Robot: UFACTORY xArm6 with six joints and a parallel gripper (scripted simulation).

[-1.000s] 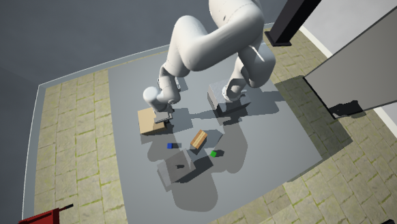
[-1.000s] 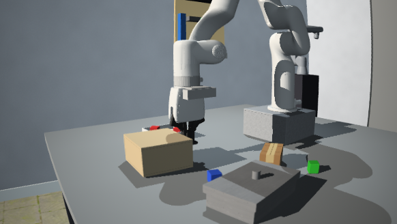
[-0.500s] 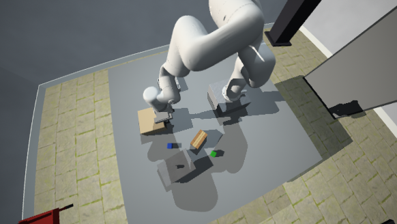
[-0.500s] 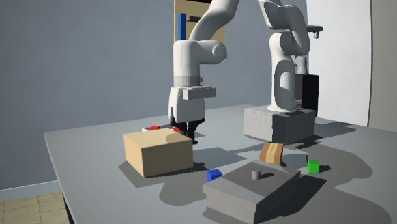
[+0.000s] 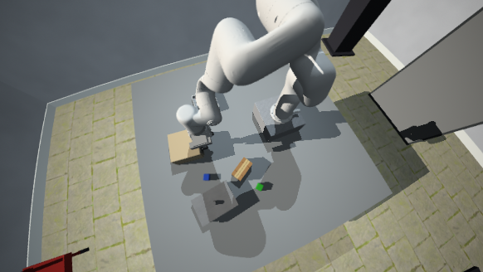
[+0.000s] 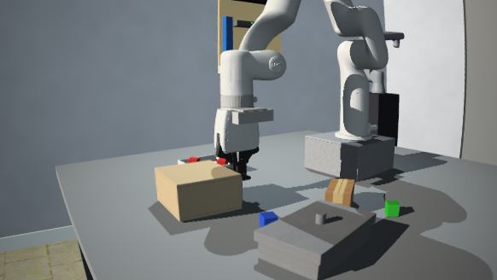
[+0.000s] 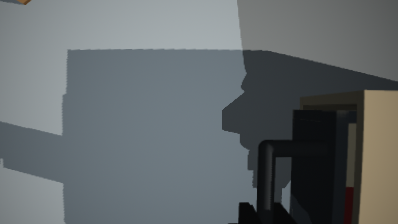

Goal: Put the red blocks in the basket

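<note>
The drawer is 80 mm ahead of my hand, 30 mm below it and 10 mm to the left of it. Also, from my hand: blue block (190 mm to the left, 50 mm below, 20 mm ahead); then light wooden cabinet (100 mm ahead, 30 mm below, 10 mm to the left); then cardboard box (180 mm to the left, 170 mm behind, 30 mm below).
</note>
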